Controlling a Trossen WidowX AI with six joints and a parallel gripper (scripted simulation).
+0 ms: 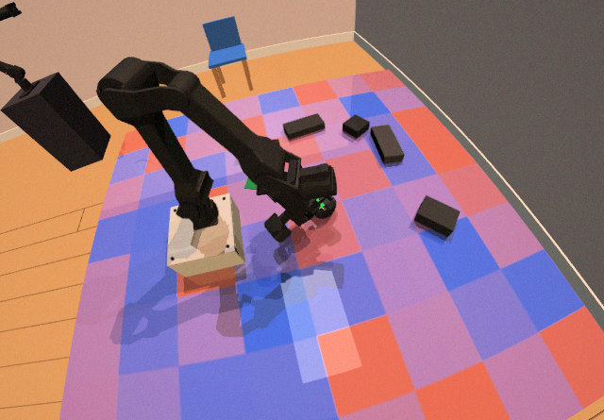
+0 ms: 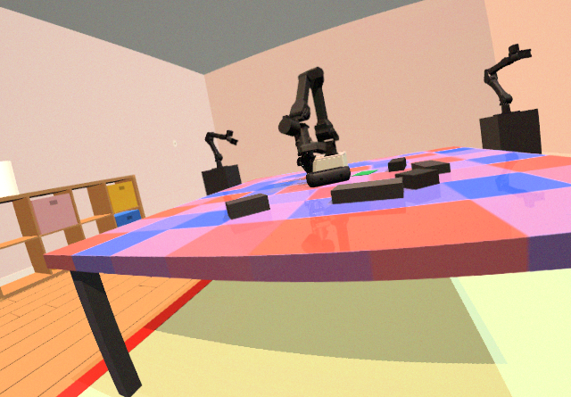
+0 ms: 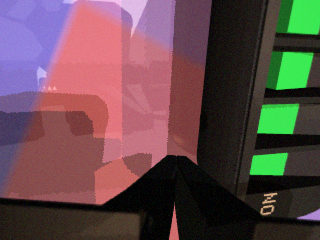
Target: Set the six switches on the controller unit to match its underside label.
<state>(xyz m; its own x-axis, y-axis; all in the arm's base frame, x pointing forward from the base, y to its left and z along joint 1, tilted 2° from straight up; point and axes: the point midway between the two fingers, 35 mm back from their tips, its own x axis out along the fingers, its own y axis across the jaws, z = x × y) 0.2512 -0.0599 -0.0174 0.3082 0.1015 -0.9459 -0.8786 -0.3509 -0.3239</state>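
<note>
Now: gripper tip 19 cm to the right of the flat green square, 10 cm past it and 3 cm above it. The rest, counted from my gripper tip: small cube 30 cm to the left, 27 cm ahead, 1 cm below.
</note>
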